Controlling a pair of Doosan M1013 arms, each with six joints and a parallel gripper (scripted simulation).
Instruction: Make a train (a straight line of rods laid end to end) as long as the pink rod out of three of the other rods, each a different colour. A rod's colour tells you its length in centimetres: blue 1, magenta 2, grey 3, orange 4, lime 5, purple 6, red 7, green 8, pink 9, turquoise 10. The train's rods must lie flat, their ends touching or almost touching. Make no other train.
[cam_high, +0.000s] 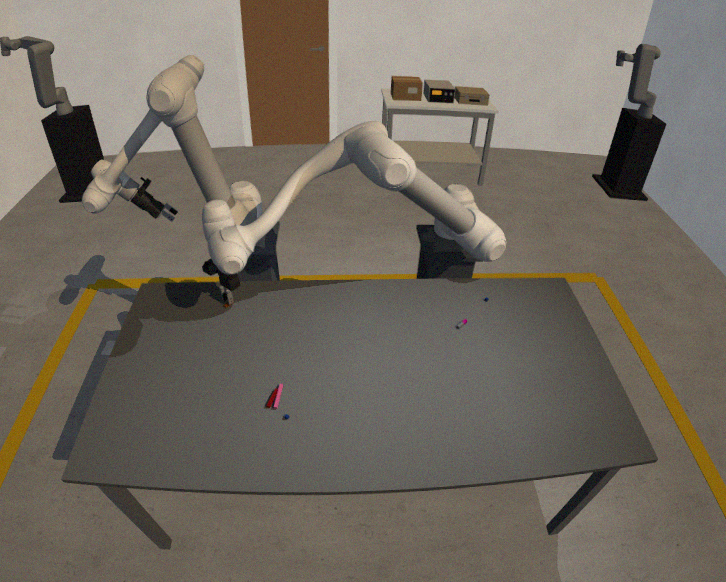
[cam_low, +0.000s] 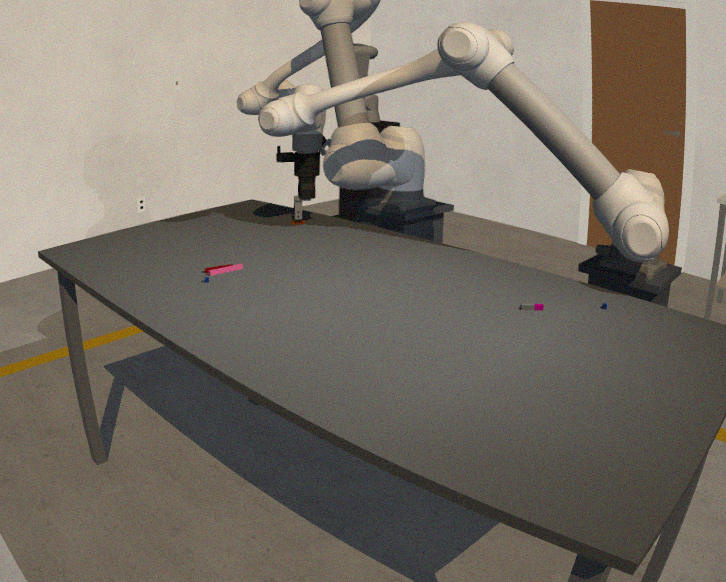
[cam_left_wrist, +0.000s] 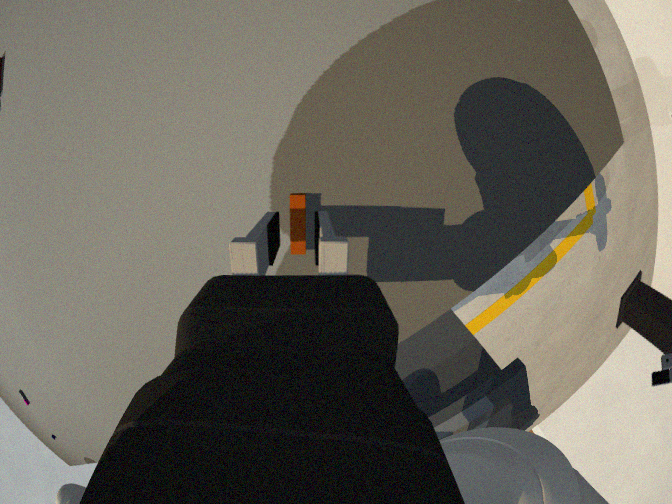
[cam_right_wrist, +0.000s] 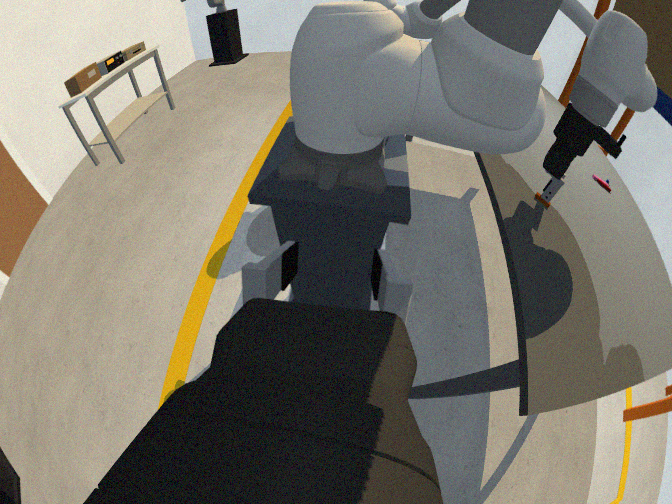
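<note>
Right now the orange rod is 30 mm below my left hand. The rest, counted from my left hand: red rod 420 mm ahead, 230 mm to the left, 30 mm below; then pink rod 420 mm ahead, 250 mm to the left, 30 mm below; then grey rod 90 mm ahead, 860 mm to the left, 30 mm below.
</note>
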